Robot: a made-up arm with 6 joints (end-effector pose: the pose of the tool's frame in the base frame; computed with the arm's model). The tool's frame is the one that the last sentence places. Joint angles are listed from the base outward.
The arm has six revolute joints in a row. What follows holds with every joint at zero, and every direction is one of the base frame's.
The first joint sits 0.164 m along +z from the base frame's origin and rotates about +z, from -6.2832 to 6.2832 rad.
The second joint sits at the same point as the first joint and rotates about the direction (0, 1, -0.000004), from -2.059 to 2.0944 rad.
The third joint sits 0.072 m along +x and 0.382 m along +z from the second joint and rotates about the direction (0, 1, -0.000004), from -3.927 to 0.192 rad.
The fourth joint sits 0.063 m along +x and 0.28 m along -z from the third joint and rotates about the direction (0, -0.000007, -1), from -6.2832 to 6.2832 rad.
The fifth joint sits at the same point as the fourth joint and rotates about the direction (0, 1, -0.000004), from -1.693 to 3.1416 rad.
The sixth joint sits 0.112 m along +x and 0.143 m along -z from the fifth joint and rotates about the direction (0, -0.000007, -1), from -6.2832 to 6.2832 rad.
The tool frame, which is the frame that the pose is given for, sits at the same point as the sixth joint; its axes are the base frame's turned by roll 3.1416, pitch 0 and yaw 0 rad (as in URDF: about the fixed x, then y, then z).
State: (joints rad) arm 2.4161 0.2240 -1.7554 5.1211 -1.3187 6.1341
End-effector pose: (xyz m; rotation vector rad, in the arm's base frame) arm -0.3760 0.1294 0.6413 1.0786 -0.5992 -0.8893
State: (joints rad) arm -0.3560 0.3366 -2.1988 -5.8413 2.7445 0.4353
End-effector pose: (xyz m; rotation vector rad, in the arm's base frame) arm 0.3991 -0.0760 0.4788 -2.5064 0.5896 1.2170
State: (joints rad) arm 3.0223 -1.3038 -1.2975 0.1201 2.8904 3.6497
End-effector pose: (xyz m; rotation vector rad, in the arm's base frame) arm 0.1903 -0.0402 0.4383 -2.9958 0.7896 -0.4558
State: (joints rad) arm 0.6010 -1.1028 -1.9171 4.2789 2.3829 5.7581
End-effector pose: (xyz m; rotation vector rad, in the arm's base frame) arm -0.2502 -0.3692 0.6688 2.1717 -0.9616 0.4712
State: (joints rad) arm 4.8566 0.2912 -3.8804 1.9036 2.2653 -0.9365
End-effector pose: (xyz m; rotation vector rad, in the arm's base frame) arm 0.1626 0.0746 0.7038 1.7219 1.7867 0.7990
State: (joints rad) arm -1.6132 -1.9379 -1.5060 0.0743 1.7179 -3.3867
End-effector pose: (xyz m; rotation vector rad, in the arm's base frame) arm 0.0288 0.4015 0.4753 0.9463 1.2825 -1.4615
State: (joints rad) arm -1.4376 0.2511 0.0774 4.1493 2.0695 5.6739
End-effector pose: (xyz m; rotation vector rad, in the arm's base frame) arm -0.1216 -0.2330 0.1716 -1.1910 -1.3704 2.4760
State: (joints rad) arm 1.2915 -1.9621 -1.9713 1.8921 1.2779 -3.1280
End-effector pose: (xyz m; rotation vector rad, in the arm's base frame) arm -0.3030 -0.6965 0.3176 -1.7999 -0.8469 1.8840
